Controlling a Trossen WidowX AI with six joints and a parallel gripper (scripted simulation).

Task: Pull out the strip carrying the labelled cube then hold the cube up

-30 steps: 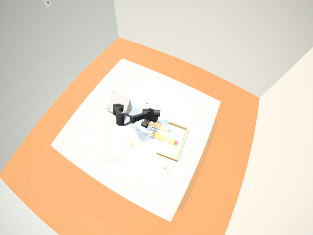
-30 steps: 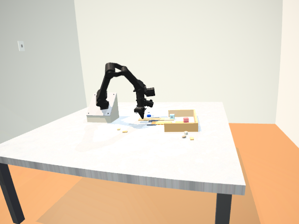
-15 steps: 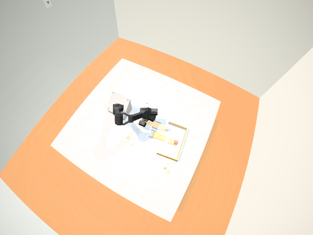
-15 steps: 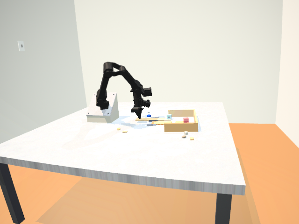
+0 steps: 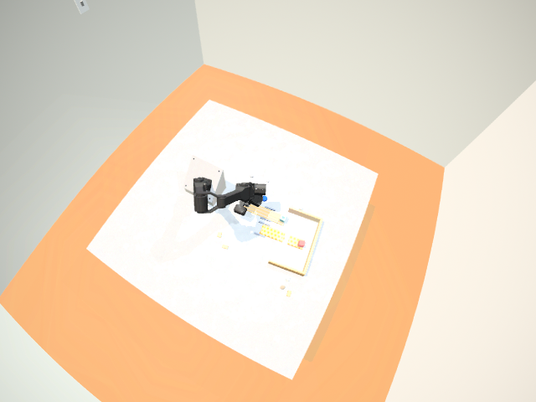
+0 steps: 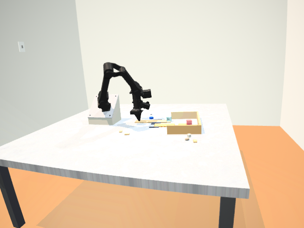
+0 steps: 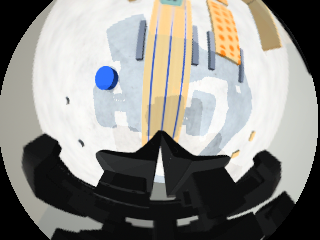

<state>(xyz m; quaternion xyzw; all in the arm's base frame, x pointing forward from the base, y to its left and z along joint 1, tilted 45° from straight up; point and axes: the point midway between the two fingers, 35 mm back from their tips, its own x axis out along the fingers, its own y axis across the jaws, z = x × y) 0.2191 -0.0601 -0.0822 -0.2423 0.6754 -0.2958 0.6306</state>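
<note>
The strip lies 100 mm ahead of my gripper tip. Also, from my gripper tip: blue disc 80 mm to the left, 70 mm ahead; red cube 350 mm ahead, 100 mm to the right, 10 mm above; labelled cube 210 mm ahead, 20 mm above, 10 mm to the right.
</note>
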